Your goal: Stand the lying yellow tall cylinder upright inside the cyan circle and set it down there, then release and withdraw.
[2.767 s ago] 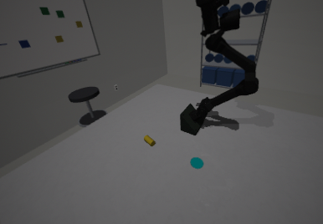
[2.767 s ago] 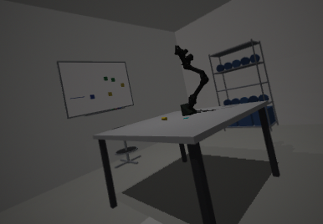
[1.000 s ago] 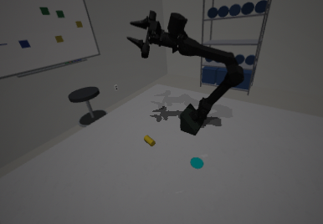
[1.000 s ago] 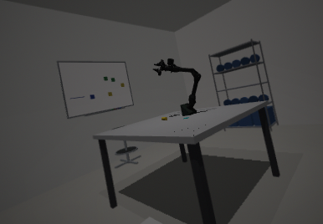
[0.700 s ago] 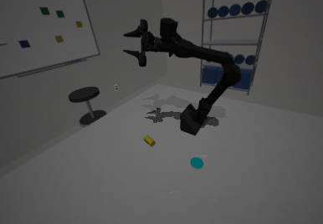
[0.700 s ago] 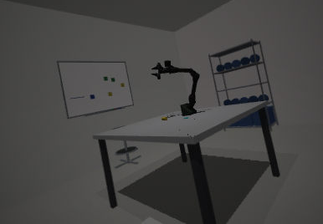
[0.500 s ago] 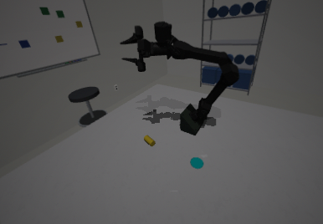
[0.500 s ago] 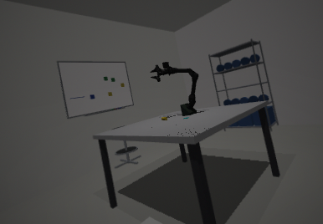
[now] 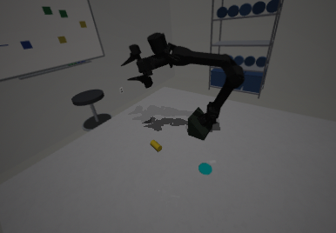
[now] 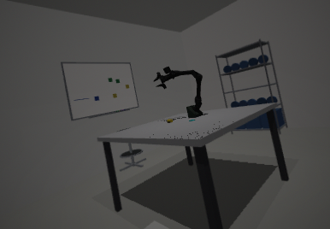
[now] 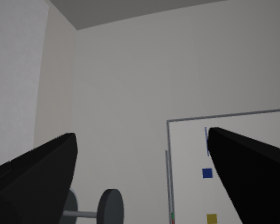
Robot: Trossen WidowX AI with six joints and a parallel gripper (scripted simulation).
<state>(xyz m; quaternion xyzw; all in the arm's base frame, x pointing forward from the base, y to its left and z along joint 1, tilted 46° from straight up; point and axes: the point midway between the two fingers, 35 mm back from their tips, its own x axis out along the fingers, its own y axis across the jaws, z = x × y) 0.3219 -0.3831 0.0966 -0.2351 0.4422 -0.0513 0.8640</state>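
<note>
The yellow tall cylinder lies 40 mm behind my gripper tip, 90 mm to the left of it and 420 mm below it. Also, from my gripper tip: cyan circle 70 mm behind, 370 mm to the left, 430 mm below.
</note>
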